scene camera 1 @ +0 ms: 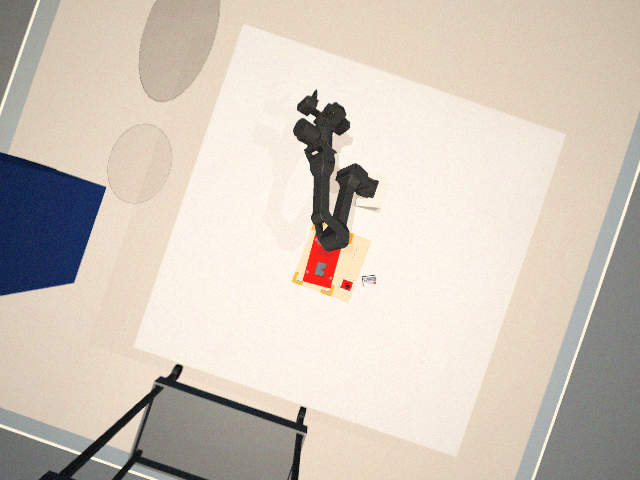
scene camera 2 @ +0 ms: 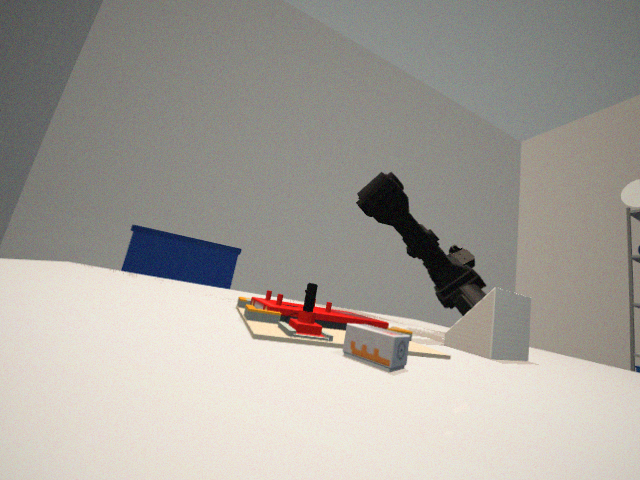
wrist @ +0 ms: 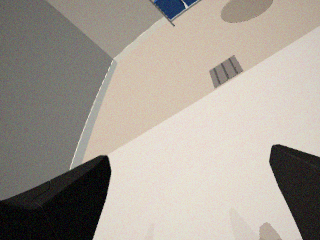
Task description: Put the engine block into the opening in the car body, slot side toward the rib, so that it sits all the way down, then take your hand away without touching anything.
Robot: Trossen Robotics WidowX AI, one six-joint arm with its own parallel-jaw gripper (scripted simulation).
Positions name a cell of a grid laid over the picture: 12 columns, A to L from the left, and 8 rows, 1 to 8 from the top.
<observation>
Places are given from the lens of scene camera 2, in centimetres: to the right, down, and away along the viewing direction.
red car body (scene camera 2: G6): 1, 11, 38
engine block (scene camera 2: H6): 6, 9, 22
The marked spots on the red car body and the engine block are 16 cm apart.
</observation>
